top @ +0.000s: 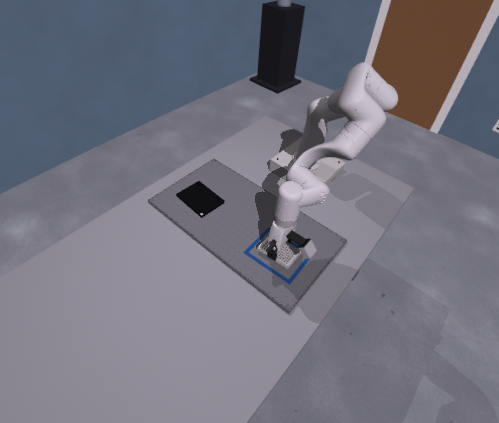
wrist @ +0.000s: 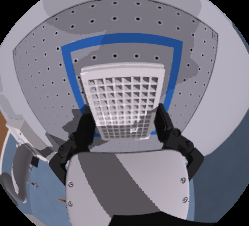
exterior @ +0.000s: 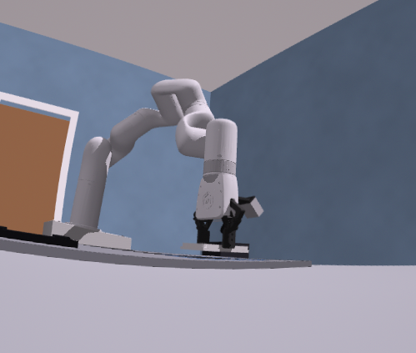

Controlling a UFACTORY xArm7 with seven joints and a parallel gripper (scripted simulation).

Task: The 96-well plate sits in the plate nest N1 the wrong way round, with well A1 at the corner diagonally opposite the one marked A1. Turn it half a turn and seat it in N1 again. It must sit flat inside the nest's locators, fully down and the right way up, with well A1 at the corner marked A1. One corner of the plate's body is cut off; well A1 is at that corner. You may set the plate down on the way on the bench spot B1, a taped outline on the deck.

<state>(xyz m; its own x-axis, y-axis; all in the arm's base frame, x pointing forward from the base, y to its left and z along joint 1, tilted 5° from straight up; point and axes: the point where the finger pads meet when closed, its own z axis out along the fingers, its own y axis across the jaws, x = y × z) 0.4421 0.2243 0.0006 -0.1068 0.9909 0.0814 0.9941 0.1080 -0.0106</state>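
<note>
Now: the black plate nest N1 39 cm to the right of my hand, 3 cm below it and 3 cm ahead of it. The rest, counted from my hand: white 96-well plate (1 cm below).
</note>
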